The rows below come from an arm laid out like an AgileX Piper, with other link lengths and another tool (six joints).
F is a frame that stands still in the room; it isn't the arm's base.
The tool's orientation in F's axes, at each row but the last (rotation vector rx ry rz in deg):
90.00 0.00 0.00
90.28 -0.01 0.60
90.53 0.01 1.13
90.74 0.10 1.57
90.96 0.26 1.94
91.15 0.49 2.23
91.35 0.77 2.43
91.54 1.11 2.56
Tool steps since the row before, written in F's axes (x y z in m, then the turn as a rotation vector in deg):
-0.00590 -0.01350 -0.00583 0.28 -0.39 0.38
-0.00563 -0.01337 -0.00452 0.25 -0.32 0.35
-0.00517 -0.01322 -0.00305 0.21 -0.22 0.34
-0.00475 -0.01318 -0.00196 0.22 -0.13 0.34
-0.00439 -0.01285 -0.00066 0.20 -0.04 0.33
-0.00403 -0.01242 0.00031 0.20 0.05 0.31
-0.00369 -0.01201 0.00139 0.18 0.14 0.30
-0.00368 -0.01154 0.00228 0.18 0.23 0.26
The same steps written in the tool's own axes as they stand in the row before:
-0.00590 -0.00583 0.01350 0.28 0.38 0.39
-0.00575 -0.00442 0.01335 0.25 0.35 0.32
-0.00537 -0.00286 0.01318 0.21 0.34 0.22
-0.00502 -0.00171 0.01311 0.22 0.34 0.13
-0.00471 -0.00036 0.01275 0.21 0.33 0.04
-0.00439 0.00064 0.01228 0.21 0.31 -0.05
-0.00408 0.00175 0.01183 0.19 0.29 -0.14
-0.00410 0.00265 0.01131 0.19 0.25 -0.23

